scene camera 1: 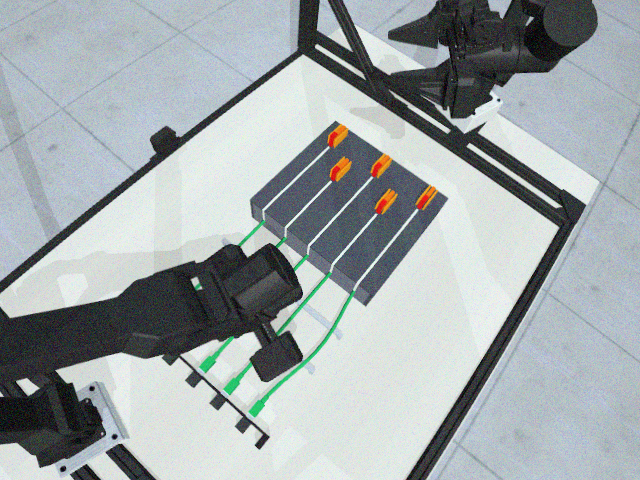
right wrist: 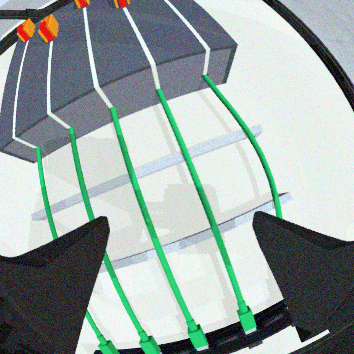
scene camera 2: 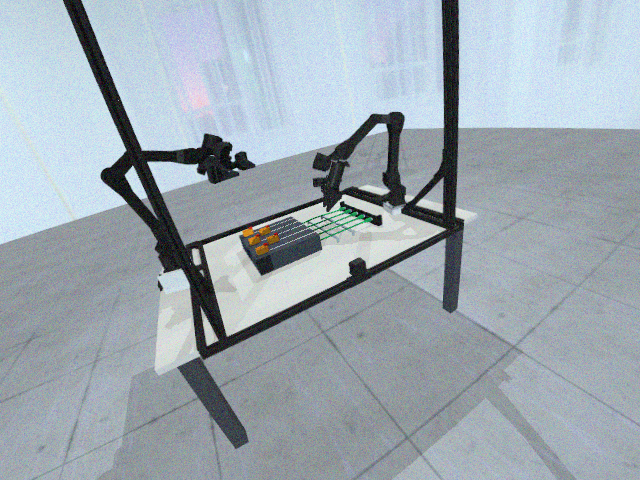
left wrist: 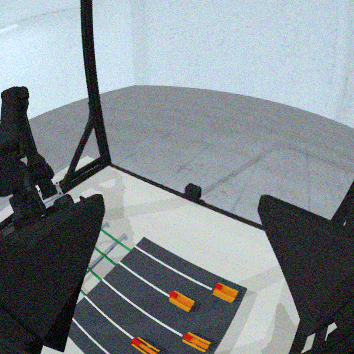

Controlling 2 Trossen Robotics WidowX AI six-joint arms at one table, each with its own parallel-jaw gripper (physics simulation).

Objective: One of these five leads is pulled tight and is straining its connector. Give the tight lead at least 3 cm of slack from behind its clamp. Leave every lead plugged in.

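Where they show: left gripper, between the fingertips: (scene camera 1: 389,55) (scene camera 2: 247,169) (left wrist: 184,203); right gripper, between the fingertips: (right wrist: 182,222) (scene camera 2: 325,209); left arm's base, origin of its link: (scene camera 2: 174,266); right arm's base, origin of its link: (scene camera 1: 78,427) (scene camera 2: 397,203) (left wrist: 48,191).
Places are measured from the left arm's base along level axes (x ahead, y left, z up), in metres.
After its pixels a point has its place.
Five leads run from orange-and-red clamps (scene camera 1: 381,165) @(x 0.316, y 0.053, z 0.019 m) (left wrist: 225,292) @(x 0.333, y -0.053, z 0.011 m) over a dark block (scene camera 1: 305,188) @(x 0.452, y 0.008, z -0.010 m) (scene camera 2: 294,254) (left wrist: 160,275) @(x 0.447, y 0.005, z -0.011 m) (right wrist: 115,45) @(x 0.459, y 0.120, z -0.011 m). Their green ends reach green connectors (scene camera 1: 231,385) @(x 0.736, y 0.229, z -0.047 m) (right wrist: 198,336) @(x 0.748, y 0.180, z -0.046 m) at a black strip (scene camera 2: 379,219) @(x 0.820, y 0.045, z -0.047 m). The right-hand lead (scene camera 1: 330,333) @(x 0.559, y 0.246, z -0.050 m) (right wrist: 260,150) @(x 0.570, y 0.251, z -0.049 m) bows widely; the other green parts run much straighter. I cannot tell which is tight. My right gripper (scene camera 2: 330,205) @(x 0.624, y 0.172, z 0.006 m) (right wrist: 182,222) @(x 0.624, y 0.172, z 0.006 m) is open and empty above the green leads; its arm hides some leads in scene camera 1. My left gripper (scene camera 1: 391,55) @(x 0.358, y 0.033, z 0.270 m) (scene camera 2: 245,169) @(x 0.358, y 0.033, z 0.270 m) (left wrist: 184,203) @(x 0.358, y 0.033, z 0.270 m) is open and empty, high beyond the clamp end.
Two pale bars (right wrist: 160,166) @(x 0.578, y 0.155, z -0.055 m) (right wrist: 187,241) @(x 0.647, y 0.175, z -0.055 m) cross beneath the green leads. A black frame borders the white table (scene camera 1: 439,320) @(x 0.373, y 0.335, z -0.077 m), with uprights at its ends. A small black box (scene camera 1: 164,140) @(x 0.621, y -0.239, z -0.026 m) (scene camera 2: 356,267) @(x 0.611, y -0.267, z -0.034 m) (left wrist: 193,192) @(x 0.605, y -0.242, z -0.034 m) sits on one long frame rail.
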